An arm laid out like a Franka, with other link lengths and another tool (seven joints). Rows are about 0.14 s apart.
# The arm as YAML. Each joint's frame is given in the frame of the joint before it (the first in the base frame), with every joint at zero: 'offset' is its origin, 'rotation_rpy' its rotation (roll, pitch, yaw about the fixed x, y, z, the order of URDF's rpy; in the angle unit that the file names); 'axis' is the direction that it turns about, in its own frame. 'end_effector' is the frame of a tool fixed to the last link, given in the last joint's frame.
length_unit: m
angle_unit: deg
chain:
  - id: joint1
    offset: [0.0, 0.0, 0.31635]
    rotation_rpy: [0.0, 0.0, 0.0]
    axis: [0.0, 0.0, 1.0]
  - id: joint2
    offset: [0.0, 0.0, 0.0]
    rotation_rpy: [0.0, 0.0, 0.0]
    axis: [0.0, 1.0, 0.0]
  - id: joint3
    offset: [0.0, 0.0, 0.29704]
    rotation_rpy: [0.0, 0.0, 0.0]
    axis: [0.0, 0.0, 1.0]
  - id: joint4
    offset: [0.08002, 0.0, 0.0]
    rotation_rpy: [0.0, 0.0, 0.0]
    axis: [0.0, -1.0, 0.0]
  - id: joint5
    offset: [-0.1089, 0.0, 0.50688]
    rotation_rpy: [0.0, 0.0, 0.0]
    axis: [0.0, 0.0, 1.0]
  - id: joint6
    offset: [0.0, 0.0, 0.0]
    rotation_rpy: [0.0, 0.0, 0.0]
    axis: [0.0, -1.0, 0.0]
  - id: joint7
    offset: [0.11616, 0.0, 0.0]
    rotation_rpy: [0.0, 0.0, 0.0]
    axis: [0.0, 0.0, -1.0]
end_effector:
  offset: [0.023, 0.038, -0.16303]
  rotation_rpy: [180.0, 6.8, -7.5]
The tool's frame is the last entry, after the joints.
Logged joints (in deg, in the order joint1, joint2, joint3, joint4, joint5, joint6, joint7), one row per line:
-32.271 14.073 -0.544 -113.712 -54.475 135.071 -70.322
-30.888 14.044 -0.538 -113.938 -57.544 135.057 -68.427
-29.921 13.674 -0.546 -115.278 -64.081 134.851 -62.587
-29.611 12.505 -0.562 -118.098 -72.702 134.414 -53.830
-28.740 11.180 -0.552 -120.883 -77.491 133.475 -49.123
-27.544 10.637 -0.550 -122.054 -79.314 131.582 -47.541
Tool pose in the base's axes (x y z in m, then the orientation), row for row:
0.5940 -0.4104 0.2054 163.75 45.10 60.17
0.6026 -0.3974 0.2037 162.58 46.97 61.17
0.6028 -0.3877 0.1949 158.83 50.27 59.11
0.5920 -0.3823 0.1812 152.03 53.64 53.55
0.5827 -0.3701 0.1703 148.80 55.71 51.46
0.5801 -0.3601 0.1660 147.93 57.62 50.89
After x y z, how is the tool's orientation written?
As angles about the fixed x, y, z axes (roll, pitch, yaw), in degrees.
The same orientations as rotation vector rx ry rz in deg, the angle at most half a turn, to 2 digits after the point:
116.00 76.71 -39.94
112.91 77.29 -40.43
109.14 75.20 -41.72
105.44 70.99 -42.78
102.83 69.68 -43.61
101.11 69.30 -45.18

